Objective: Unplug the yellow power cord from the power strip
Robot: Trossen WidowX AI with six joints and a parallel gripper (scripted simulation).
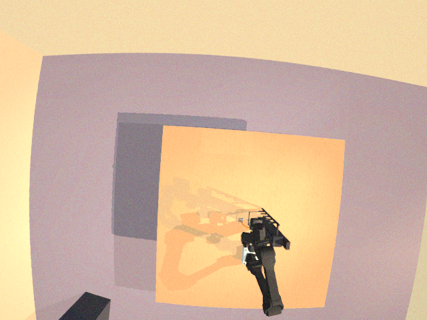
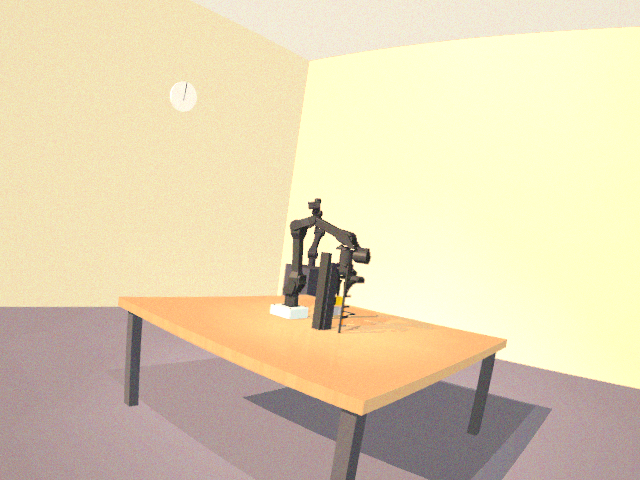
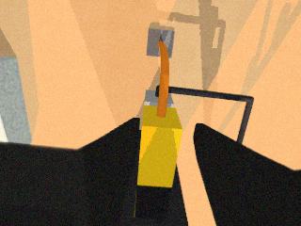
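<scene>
Now: the yellow plug 10 mm ahead of my gripper tip, 40 mm to the right of it and 10 mm below it. From my gripper tip the other things lie so: black power strip 10 mm ahead, 110 mm to the right, 10 mm above.
</scene>
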